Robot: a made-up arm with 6 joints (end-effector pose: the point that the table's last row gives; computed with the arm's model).
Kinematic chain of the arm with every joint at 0, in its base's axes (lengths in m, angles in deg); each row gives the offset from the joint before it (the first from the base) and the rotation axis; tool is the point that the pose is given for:
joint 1: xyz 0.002 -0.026 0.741 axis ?
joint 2: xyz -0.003 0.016 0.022 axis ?
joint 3: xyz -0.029 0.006 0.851 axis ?
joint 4: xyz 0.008 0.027 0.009 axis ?
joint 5: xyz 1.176 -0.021 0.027 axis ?
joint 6: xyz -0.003 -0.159 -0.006 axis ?
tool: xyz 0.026 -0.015 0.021
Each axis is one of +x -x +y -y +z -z.
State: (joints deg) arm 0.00 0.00 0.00 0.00 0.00 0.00
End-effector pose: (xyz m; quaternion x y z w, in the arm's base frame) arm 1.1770 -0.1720 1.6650 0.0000 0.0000 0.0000 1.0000
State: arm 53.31 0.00 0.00 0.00 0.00 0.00
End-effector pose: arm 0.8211 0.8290 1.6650 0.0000 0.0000 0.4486 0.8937
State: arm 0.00 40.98 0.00 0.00 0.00 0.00
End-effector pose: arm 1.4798 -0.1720 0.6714 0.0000 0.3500 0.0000 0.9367
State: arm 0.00 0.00 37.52 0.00 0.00 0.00
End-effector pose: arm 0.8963 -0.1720 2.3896 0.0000 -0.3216 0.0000 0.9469
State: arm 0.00 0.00 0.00 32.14 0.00 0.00
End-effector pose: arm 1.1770 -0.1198 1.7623 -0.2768 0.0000 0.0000 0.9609
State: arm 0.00 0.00 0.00 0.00 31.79 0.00
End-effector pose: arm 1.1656 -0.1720 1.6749 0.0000 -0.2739 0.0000 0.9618
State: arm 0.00 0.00 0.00 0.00 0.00 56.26
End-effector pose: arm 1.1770 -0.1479 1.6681 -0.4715 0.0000 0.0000 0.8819
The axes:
joint 1: +z
joint 2: +y
joint 3: -y
joint 4: -x
joint 5: -y
joint 6: -x

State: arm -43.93 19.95 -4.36 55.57 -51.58 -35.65
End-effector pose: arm 0.9912 -1.0594 1.2460 -0.0208 0.5305 -0.5518 0.6432
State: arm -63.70 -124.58 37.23 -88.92 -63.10 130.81
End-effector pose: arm -0.7431 1.5795 0.7646 0.8832 0.4096 0.1632 0.1600
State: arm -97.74 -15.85 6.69 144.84 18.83 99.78
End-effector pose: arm 0.0892 -0.8685 2.0973 0.5799 -0.5955 -0.3450 0.4360
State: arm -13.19 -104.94 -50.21 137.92 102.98 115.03
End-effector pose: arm -0.1460 0.2111 1.5228 0.5713 0.4483 0.0134 0.6873
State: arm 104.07 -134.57 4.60 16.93 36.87 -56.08
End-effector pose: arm 0.5169 -1.5145 0.8561 -0.6901 0.6215 -0.2816 0.2413
